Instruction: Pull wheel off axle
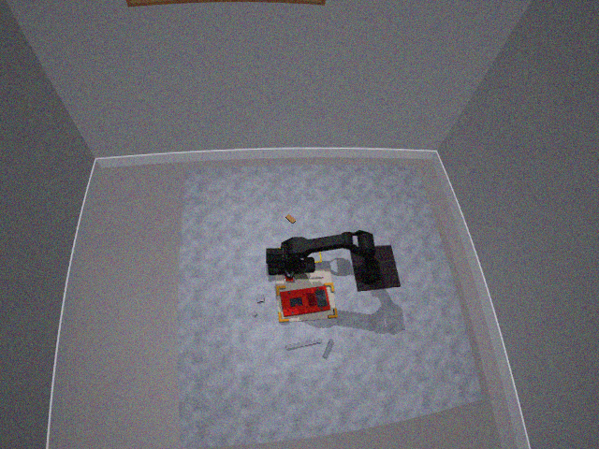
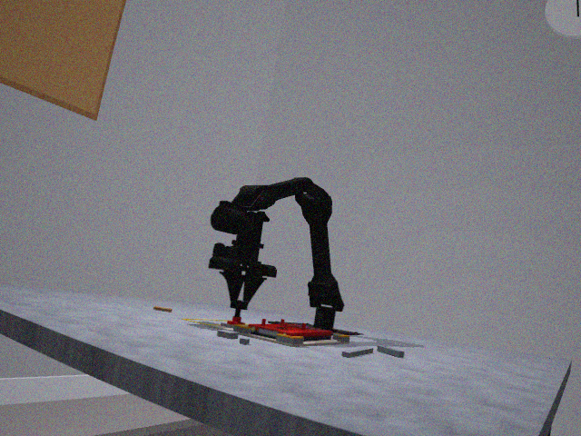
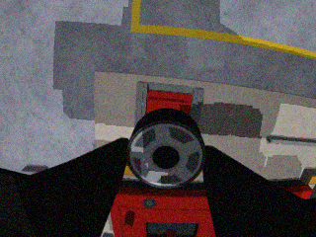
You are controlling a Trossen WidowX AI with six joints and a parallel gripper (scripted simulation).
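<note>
Now: gripper tip 2 cm above the upright axle. From my gripper tip the other things lie so: dark wheel right at my gripper tip; then tan brick 7 cm behind, 29 cm to the right, 5 cm below.
</note>
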